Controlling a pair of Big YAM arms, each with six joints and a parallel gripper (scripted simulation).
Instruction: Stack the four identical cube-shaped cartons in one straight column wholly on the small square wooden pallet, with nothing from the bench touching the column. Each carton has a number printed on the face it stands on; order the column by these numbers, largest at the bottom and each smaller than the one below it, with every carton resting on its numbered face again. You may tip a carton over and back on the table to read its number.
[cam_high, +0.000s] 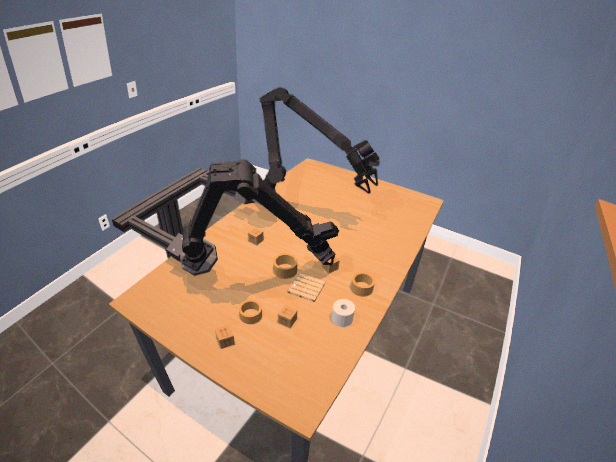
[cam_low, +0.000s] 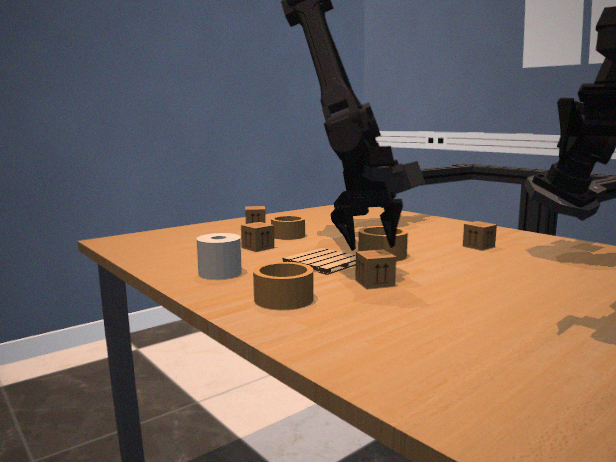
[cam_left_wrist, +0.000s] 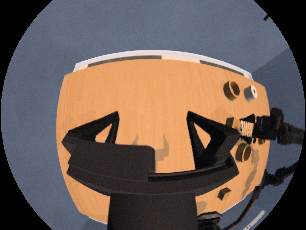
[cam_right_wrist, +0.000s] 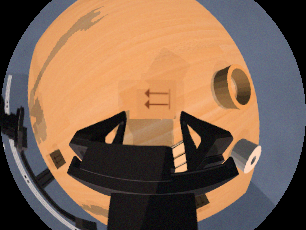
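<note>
My right hand is 2 cm short of the brown carton, 2 cm to the right of it and 4 cm above it. Round my right hand: wooden pallet (2 cm behind, 14 cm to the right, 6 cm below).
</note>
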